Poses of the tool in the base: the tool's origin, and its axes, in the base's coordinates. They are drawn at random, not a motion.
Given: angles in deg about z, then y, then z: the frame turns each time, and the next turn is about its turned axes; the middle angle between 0 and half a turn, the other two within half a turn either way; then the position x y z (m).
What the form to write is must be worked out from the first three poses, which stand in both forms.
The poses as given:
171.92, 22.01, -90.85, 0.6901, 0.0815, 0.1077
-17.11, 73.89, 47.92, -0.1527, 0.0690, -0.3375
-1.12, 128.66, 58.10, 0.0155, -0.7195, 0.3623
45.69, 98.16, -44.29, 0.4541, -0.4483, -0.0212
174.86, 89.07, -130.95, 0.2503, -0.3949, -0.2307
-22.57, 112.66, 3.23, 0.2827, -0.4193, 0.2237
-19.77, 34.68, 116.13, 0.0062, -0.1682, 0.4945
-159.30, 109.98, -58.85, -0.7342, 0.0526, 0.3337
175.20, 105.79, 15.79, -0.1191, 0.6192, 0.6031
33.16, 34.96, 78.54, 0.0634, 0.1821, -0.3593
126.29, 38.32, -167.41, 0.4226, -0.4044, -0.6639
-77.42, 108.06, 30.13, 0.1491, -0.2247, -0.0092
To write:
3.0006, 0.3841, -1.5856, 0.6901, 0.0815, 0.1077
-0.2986, 1.2896, 0.8364, -0.1527, 0.0690, -0.3375
-0.0195, 2.2455, 1.0140, 0.0155, -0.7195, 0.3623
0.7974, 1.7132, -0.7730, 0.4541, -0.4483, -0.0212
3.0519, 1.5546, -2.2855, 0.2503, -0.3949, -0.2307
-0.3939, 1.9663, 0.0564, 0.2827, -0.4193, 0.2237
-0.3451, 0.6053, 2.0269, 0.0062, -0.1682, 0.4945
-2.7803, 1.9195, -1.0271, -0.7342, 0.0526, 0.3337
3.0578, 1.8464, 0.2756, -0.1191, 0.6192, 0.6031
0.5788, 0.6102, 1.3708, 0.0634, 0.1821, -0.3593
2.2042, 0.6688, -2.9219, 0.4226, -0.4044, -0.6639
-1.3512, 1.8860, 0.5259, 0.1491, -0.2247, -0.0092

